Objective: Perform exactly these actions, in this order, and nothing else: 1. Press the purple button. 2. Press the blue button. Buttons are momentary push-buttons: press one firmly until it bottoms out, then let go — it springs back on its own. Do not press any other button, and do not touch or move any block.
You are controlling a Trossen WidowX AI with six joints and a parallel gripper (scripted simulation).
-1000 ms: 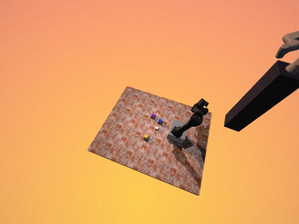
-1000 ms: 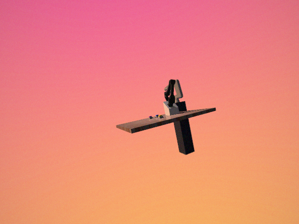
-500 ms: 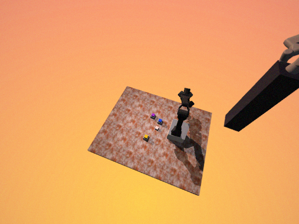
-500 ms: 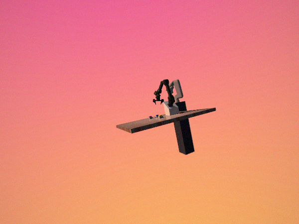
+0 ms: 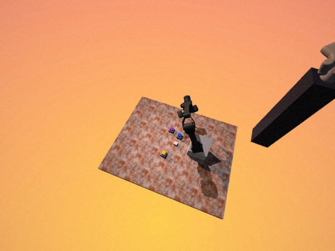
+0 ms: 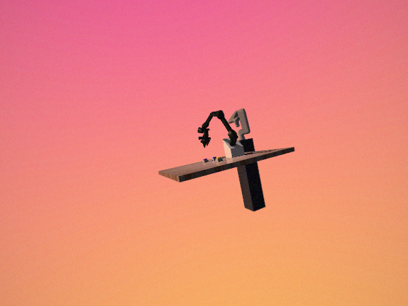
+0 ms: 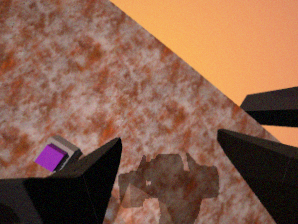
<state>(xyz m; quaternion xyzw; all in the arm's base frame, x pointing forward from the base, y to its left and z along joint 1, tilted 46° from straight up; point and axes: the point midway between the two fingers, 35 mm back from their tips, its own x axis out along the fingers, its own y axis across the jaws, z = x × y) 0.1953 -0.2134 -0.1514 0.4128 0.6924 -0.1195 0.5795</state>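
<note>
Right now my gripper tip is 90 mm short of the purple button, 140 mm to the right of it and 130 mm above it. The rest, counted from my gripper tip: blue button: 170 mm to the left, 130 mm below; yellow button: 60 mm ahead, 400 mm to the left, 130 mm below.
</note>
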